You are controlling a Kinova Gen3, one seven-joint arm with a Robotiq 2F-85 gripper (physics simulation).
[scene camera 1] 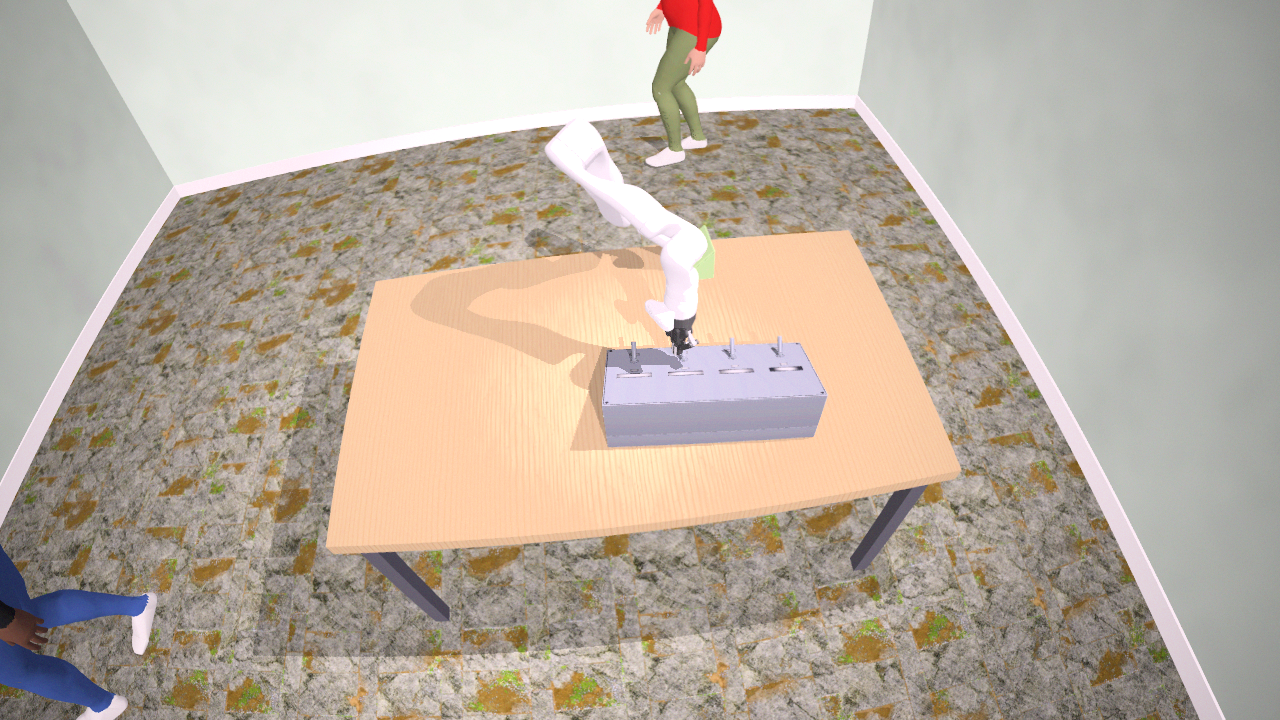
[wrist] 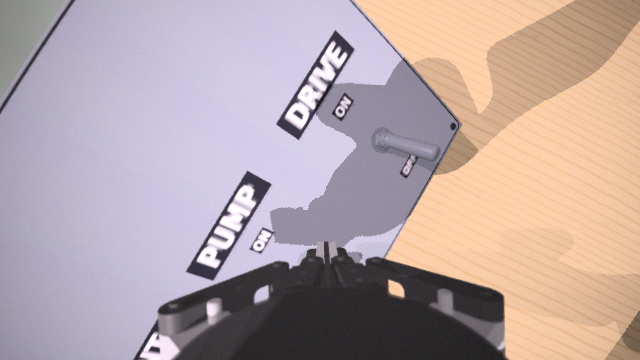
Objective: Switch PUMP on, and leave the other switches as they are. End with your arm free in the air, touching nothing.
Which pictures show the gripper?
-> Scene camera 1 and the wrist view: all of them.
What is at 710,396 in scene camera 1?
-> A grey switch box.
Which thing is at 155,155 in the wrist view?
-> A grey switch box.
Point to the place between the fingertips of the gripper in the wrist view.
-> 326,254
